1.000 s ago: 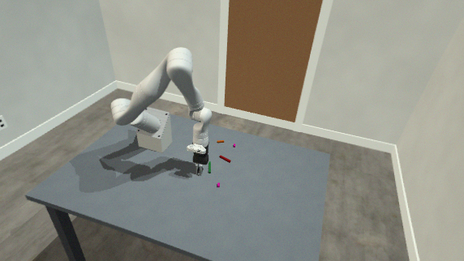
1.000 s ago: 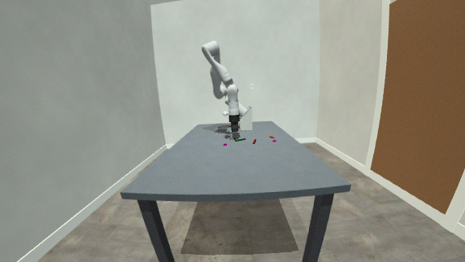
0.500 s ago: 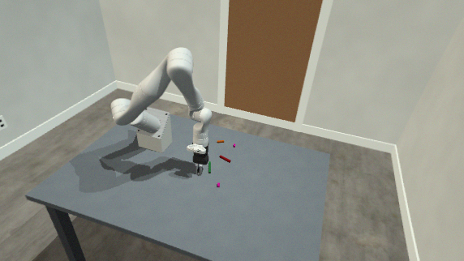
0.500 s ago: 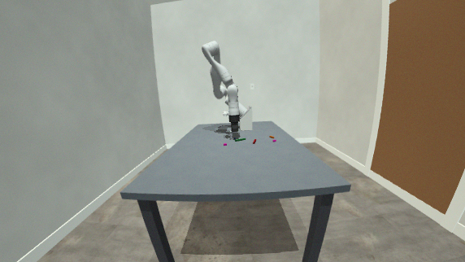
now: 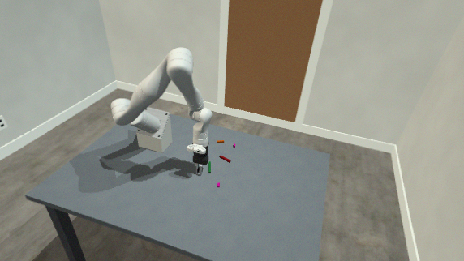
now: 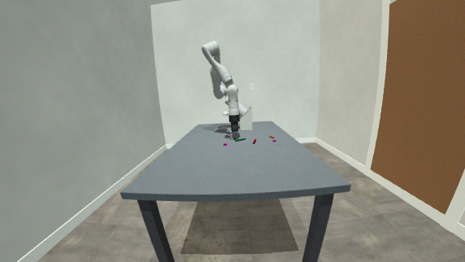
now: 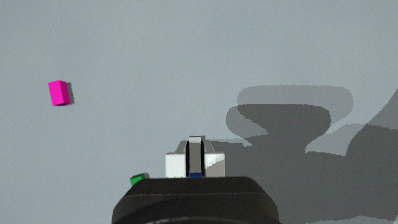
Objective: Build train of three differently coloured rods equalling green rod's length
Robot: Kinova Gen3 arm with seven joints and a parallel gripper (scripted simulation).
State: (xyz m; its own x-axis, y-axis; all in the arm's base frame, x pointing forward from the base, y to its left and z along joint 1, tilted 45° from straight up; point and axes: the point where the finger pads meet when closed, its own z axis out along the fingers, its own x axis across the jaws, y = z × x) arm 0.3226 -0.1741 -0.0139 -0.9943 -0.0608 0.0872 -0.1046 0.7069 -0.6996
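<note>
The grey rod is 1 cm below my hand. The rest, counted from my hand: red rod 9 cm ahead, 16 cm to the left, 1 cm below; then blue rod 2 cm to the left, 1 cm below; then green rod 3 cm ahead, 6 cm to the left, 1 cm below.
</note>
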